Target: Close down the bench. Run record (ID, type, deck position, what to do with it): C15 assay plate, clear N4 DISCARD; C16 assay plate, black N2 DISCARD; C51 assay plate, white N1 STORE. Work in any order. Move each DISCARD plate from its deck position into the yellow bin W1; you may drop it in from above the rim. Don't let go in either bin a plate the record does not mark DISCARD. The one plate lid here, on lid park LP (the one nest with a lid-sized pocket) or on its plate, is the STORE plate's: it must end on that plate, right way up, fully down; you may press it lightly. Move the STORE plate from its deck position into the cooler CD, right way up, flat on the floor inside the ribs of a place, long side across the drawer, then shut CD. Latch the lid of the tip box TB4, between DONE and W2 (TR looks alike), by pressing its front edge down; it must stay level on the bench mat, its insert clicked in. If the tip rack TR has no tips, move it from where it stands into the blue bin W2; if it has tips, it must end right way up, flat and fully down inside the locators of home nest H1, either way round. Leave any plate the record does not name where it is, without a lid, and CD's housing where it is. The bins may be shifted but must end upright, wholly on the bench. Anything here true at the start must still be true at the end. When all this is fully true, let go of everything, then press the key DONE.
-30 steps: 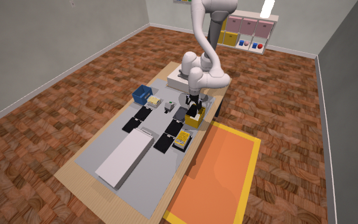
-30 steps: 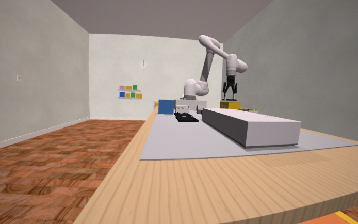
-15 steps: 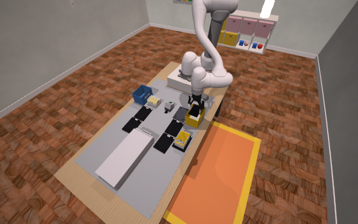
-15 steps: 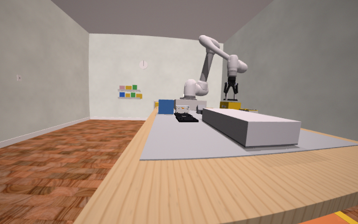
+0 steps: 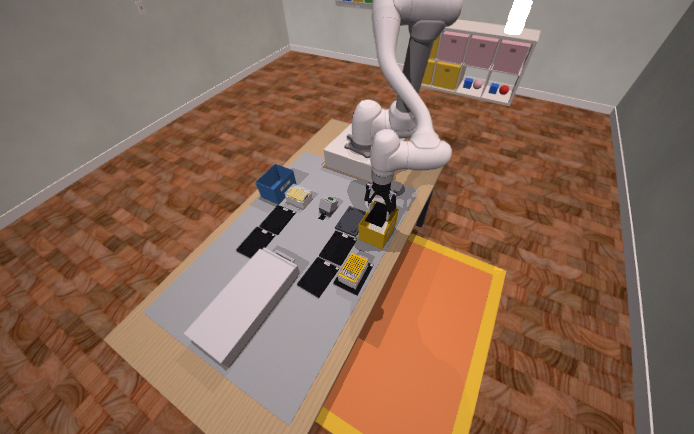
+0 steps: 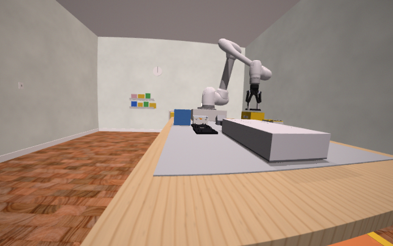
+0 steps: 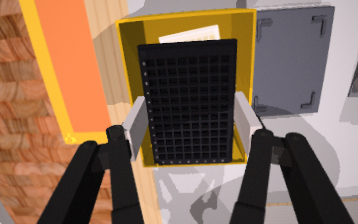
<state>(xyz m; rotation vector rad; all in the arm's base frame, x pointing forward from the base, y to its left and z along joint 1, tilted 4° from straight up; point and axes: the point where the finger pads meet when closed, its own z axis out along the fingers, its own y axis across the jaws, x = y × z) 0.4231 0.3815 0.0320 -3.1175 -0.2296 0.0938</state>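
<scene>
Right now my hand is 20 mm above the black assay plate. Also, from my hand: grey lid park: 20 mm ahead, 150 mm to the right, 160 mm below; pale plate: 10 mm to the right, 160 mm below; yellow bin W1: 130 mm below.
</scene>
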